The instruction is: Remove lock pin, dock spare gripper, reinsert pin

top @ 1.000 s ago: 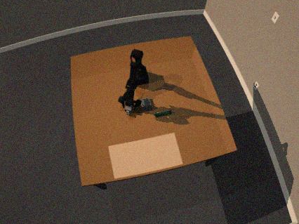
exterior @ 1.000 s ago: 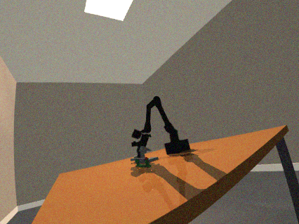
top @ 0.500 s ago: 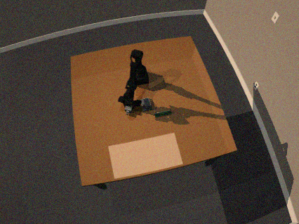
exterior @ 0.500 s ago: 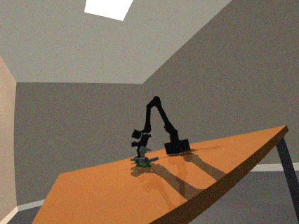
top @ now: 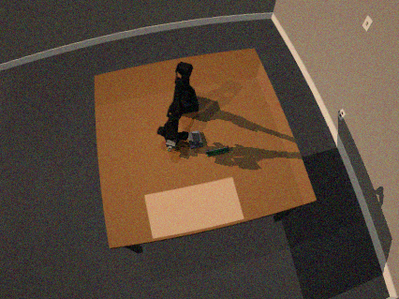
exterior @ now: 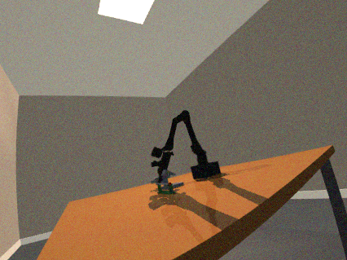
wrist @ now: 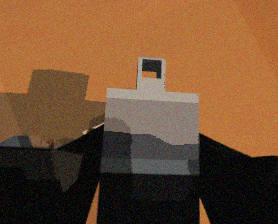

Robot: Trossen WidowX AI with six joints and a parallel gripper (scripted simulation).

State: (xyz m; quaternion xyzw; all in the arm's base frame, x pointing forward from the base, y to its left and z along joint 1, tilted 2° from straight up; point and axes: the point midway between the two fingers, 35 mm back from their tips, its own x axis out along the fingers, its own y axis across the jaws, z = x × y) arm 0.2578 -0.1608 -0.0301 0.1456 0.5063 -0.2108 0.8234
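Right now the mount is 15 cm to the left of my gripper tip, 2 cm above it and 1 cm ahead of it. Also, from my gripper tip: spare gripper: 2 cm above; green piece: 27 cm to the left, 11 cm ahead, 1 cm below.
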